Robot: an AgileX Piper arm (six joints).
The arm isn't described. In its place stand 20 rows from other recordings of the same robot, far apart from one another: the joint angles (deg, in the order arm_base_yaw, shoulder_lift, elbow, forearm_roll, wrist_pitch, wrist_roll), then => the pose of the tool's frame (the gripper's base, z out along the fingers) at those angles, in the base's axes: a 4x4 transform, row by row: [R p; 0 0 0 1], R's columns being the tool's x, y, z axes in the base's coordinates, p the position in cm.
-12.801, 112.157, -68.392, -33.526, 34.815, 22.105 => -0.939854 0.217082 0.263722 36.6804; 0.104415 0.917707 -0.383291 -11.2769; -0.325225 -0.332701 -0.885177 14.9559; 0 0 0 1
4.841, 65.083, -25.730, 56.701, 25.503, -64.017 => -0.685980 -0.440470 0.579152 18.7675; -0.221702 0.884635 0.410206 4.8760; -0.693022 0.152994 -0.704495 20.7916; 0 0 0 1
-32.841, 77.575, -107.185, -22.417, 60.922, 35.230 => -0.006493 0.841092 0.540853 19.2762; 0.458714 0.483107 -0.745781 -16.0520; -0.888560 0.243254 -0.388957 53.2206; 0 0 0 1
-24.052, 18.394, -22.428, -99.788, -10.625, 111.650 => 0.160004 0.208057 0.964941 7.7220; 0.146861 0.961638 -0.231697 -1.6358; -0.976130 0.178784 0.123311 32.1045; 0 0 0 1
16.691, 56.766, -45.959, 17.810, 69.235, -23.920 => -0.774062 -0.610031 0.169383 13.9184; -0.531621 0.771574 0.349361 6.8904; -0.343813 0.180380 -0.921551 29.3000; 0 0 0 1
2.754, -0.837, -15.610, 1.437, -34.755, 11.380 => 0.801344 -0.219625 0.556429 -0.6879; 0.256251 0.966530 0.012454 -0.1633; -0.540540 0.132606 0.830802 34.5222; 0 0 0 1
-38.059, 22.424, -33.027, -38.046, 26.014, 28.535 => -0.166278 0.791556 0.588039 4.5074; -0.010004 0.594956 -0.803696 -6.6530; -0.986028 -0.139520 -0.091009 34.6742; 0 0 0 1
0.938, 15.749, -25.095, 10.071, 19.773, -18.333 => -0.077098 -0.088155 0.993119 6.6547; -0.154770 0.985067 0.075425 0.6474; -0.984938 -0.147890 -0.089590 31.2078; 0 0 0 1
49.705, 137.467, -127.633, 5.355, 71.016, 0.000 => -0.650189 -0.754306 0.090974 32.2531; -0.719869 0.649904 0.243749 39.2800; -0.242986 0.092994 -0.965562 19.8345; 0 0 0 1
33.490, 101.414, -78.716, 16.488, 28.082, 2.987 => -0.749528 -0.418643 0.512783 32.9635; -0.136159 0.855563 0.499472 23.2676; -0.647819 0.304548 -0.698271 27.3332; 0 0 0 1
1.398, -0.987, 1.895, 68.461, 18.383, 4.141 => -0.315797 -0.052587 0.947368 5.1740; 0.899471 0.301242 0.316552 2.7965; -0.302034 0.952097 -0.047830 19.2199; 0 0 0 1
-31.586, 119.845, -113.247, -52.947, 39.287, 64.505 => -0.108404 0.916406 0.385291 39.7356; 0.393001 0.395508 -0.830134 -29.8305; -0.913126 0.061430 -0.403023 32.7023; 0 0 0 1
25.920, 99.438, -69.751, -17.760, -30.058, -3.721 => 0.249032 -0.515809 0.819710 36.3672; -0.240606 0.786890 0.568254 19.2205; -0.938132 -0.338741 0.071854 31.7017; 0 0 0 1
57.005, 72.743, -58.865, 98.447, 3.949, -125.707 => 0.329911 -0.812590 0.480475 15.4945; -0.330457 0.377358 0.865101 25.0023; -0.884283 -0.444183 -0.144031 37.4045; 0 0 0 1
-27.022, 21.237, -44.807, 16.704, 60.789, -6.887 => -0.454511 0.260099 0.851920 4.2316; 0.259205 0.953648 -0.152869 0.4046; -0.852193 0.151341 -0.500862 35.4920; 0 0 0 1
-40.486, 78.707, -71.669, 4.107, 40.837, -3.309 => -0.518979 0.620614 0.587792 23.1416; 0.438458 0.783570 -0.440197 -19.1947; -0.733768 0.029269 -0.678769 35.8765; 0 0 0 1
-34.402, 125.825, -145.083, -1.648, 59.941, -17.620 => -0.640468 0.399375 0.655973 40.3089; 0.055212 0.875882 -0.479355 -27.8767; -0.765998 -0.270794 -0.583025 39.9365; 0 0 0 1
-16.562, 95.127, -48.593, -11.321, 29.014, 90.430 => 0.161799 0.940753 0.298002 28.2051; 0.976182 -0.108354 -0.187957 -9.2919; -0.144531 0.321315 -0.935878 16.5837; 0 0 0 1
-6.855, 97.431, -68.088, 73.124, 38.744, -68.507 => -0.605416 -0.373883 0.702626 37.4035; 0.076148 0.851537 0.518735 0.9926; -0.792258 0.367554 -0.487064 27.0369; 0 0 0 1
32.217, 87.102, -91.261, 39.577, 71.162, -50.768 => -0.163421 -0.985463 0.046429 23.1256; -0.654873 0.143557 0.741979 21.0583; -0.737858 0.090850 -0.668813 40.7733; 0 0 0 1
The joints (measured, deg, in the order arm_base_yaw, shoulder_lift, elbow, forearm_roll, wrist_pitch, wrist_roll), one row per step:
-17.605, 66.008, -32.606, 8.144, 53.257, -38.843
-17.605, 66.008, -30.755, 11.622, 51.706, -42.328
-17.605, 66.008, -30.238, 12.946, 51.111, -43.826
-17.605, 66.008, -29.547, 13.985, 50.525, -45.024
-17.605, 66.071, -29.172, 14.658, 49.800, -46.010
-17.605, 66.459, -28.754, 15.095, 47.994, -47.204
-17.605, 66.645, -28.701, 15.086, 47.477, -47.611
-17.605, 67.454, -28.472, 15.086, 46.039, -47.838
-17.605, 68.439, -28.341, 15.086, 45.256, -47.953
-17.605, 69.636, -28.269, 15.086, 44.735, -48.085
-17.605, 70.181, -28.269, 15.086, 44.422, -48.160
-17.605, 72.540, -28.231, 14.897, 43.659, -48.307
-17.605, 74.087, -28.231, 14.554, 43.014, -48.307
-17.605, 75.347, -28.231, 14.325, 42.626, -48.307
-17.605, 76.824, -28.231, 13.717, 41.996, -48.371
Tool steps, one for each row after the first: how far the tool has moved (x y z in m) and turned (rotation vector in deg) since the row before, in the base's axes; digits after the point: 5 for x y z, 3 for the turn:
-0.00204, 0.00491, -0.00686, 2.227, -0.865, 1.478
-0.00019, 0.00161, -0.00175, 0.717, -0.557, 0.679
-0.00094, 0.00146, -0.00252, 0.579, -0.284, 0.511
0.00018, 0.00058, -0.00142, 0.174, -0.529, 0.450
0.00179, -0.00054, -0.00233, -0.428, -1.092, 0.529
0.00075, -0.00040, -0.00063, -0.248, -0.276, 0.285
0.00211, -0.00110, -0.00292, -0.355, -0.300, -0.093
0.00168, -0.00077, -0.00320, -0.028, 0.364, -0.057
0.00167, -0.00069, -0.00367, 0.127, 0.738, 0.018
0.00096, -0.00040, -0.00154, 0.011, 0.237, 0.007
0.00294, -0.00138, -0.00709, 0.215, 1.646, 0.104
0.00197, -0.00120, -0.00466, -0.072, 0.991, 0.095
0.00135, -0.00080, -0.00386, 0.043, 0.914, 0.079
0.00156, -0.00135, -0.00462, -0.271, 0.983, 0.364

